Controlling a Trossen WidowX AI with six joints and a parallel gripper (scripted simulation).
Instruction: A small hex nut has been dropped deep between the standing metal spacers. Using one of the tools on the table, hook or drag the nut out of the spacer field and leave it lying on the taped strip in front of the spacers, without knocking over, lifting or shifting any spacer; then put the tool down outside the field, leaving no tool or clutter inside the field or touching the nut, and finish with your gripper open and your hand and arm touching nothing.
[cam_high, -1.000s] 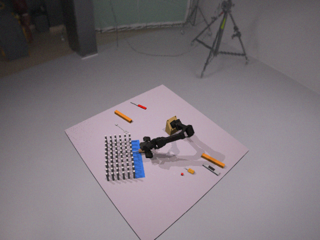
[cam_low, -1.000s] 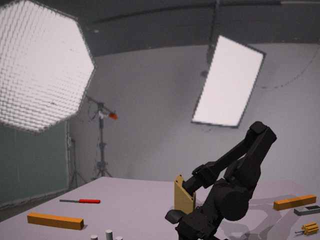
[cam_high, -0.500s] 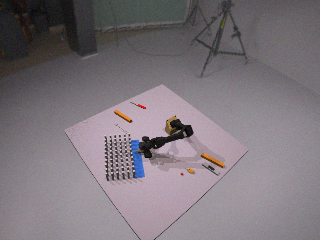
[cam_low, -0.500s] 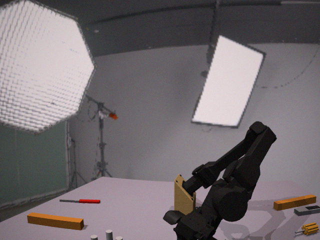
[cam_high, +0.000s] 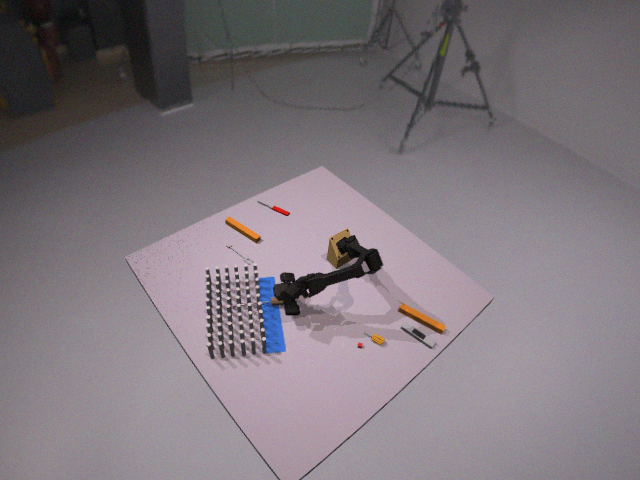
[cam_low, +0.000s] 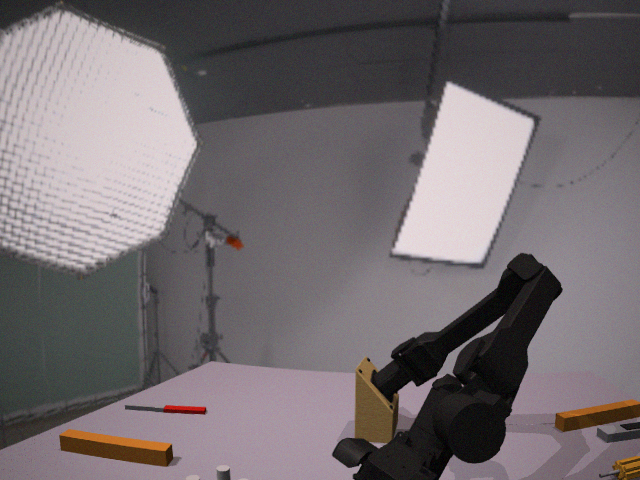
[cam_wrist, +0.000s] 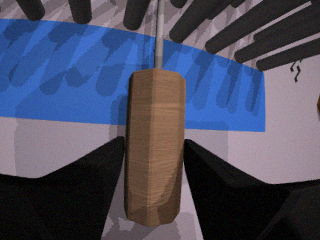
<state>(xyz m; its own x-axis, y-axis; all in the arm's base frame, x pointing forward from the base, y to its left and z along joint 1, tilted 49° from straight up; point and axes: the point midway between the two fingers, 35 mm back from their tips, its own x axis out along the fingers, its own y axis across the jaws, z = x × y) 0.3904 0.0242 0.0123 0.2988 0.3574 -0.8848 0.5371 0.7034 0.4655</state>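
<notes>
My gripper tip is now 6 cm short of the blue taped strip, 1 cm to the right of it and 2 cm above it. The rest, counted from my gripper tip: red cube: 11 cm behind, 38 cm to the left, 2 cm below; small yellow tool: 18 cm behind, 40 cm to the left, 1 cm below; hook tool: 9 cm ahead, 6 cm to the right.
</notes>
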